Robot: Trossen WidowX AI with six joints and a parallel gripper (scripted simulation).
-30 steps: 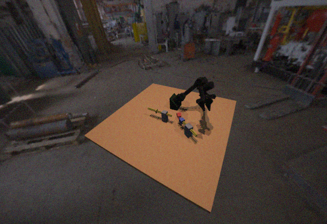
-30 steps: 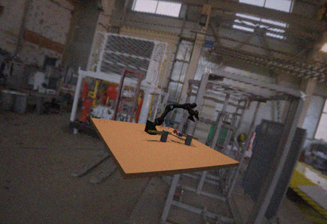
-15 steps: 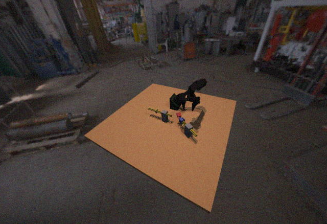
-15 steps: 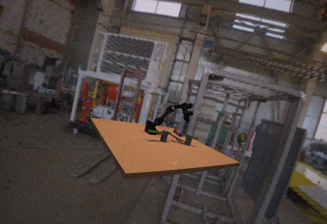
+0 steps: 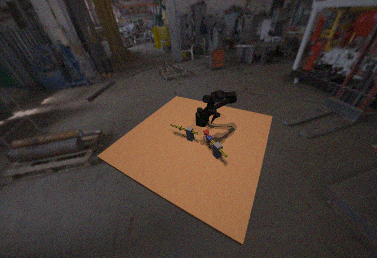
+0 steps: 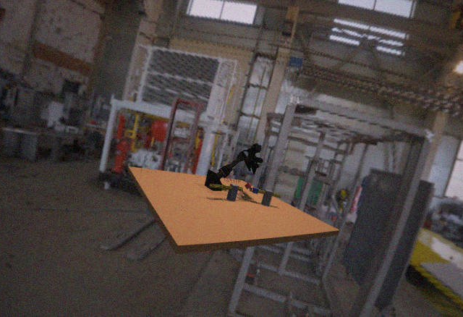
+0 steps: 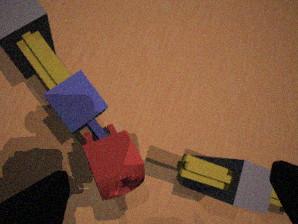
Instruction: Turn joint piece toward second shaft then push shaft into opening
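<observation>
My gripper tip is 12 cm above the red joint piece, 1 cm to the right of it and 1 cm past it.
</observation>
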